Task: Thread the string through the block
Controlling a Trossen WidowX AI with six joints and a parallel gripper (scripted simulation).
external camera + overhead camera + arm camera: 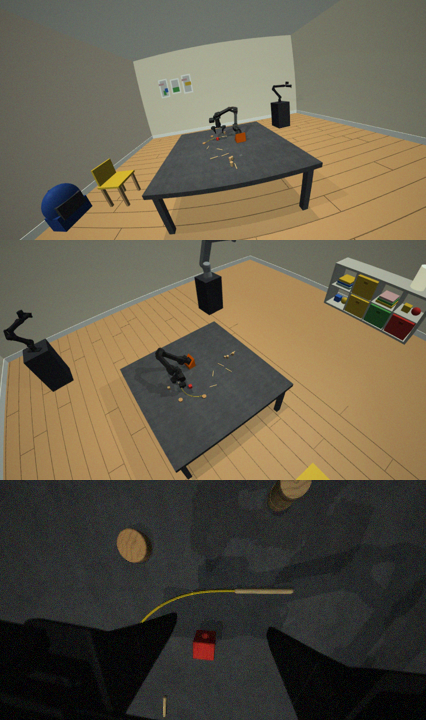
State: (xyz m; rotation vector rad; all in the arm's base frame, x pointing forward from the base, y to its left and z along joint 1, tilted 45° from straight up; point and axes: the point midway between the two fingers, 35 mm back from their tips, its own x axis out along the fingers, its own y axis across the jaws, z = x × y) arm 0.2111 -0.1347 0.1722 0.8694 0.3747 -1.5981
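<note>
My gripper tip is 40 mm past the thin wooden stick, 10 mm to the left of it and 60 mm above it. Round my gripper tip: red block: 40 mm ahead, 60 mm to the left, 50 mm below; then round wooden button: 210 mm ahead, 90 mm to the left, 60 mm below.
</note>
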